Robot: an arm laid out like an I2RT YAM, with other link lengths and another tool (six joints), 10 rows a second.
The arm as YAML. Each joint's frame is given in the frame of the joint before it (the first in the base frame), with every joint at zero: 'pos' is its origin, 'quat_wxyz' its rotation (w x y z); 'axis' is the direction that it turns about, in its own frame. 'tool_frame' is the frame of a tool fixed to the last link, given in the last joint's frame.
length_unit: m
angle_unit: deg
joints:
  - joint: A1
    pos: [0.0, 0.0, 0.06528]
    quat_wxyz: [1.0, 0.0, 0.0, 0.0]
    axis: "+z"
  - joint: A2
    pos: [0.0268, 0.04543, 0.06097]
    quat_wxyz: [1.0, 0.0, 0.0, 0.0]
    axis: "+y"
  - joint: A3
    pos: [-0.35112, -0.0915, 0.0]
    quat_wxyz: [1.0, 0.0, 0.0, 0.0]
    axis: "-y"
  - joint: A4
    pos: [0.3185, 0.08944, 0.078]
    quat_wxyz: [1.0, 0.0, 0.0, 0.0]
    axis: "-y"
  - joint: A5
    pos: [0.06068, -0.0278, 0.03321]
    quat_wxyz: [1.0, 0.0, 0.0, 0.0]
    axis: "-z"
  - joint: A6
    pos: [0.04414, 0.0, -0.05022]
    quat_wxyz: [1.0, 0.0, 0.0, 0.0]
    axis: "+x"
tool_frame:
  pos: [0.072, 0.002, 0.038]
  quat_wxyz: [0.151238, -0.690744, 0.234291, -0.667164]
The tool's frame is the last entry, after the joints.
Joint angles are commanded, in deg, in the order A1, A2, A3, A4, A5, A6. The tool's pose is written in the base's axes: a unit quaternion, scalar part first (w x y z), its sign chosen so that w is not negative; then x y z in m. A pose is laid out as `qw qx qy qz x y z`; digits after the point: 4 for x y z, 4 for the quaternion.
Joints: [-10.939, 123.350, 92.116, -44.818, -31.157, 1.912]
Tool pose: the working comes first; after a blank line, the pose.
Where each joint sits with the arm in this pose, in the base's axes (m; each line is computed from the numbers above, not from the rounded line before):
A1: 0.0000 0.0000 0.0653
A2: 0.0349 0.0395 0.1263
A3: 0.2071 -0.0869 0.4196
A4: 0.5312 -0.0585 0.3211
A5: 0.5719 -0.0947 0.2702
A6: 0.5373 -0.0647 0.2214
the tool: 0.5952 -0.0373 0.1712

0.2291 -0.9128 0.3354 -0.0419 0.5952 -0.0373 0.1712
